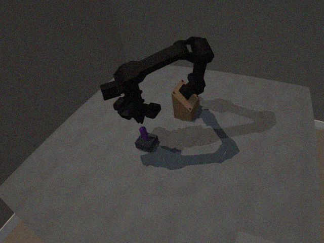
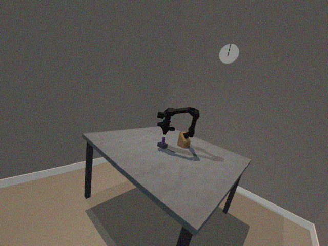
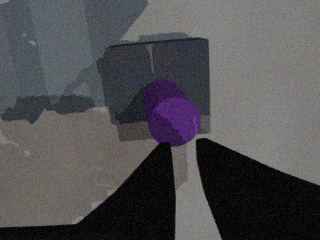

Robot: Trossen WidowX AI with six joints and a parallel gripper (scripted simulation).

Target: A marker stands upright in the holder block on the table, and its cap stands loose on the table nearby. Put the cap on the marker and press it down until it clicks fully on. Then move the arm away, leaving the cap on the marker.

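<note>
Now: gripper tip 5 cm above the marker. The rest, counted from my gripper tip: purple cap 5 cm below.
</note>
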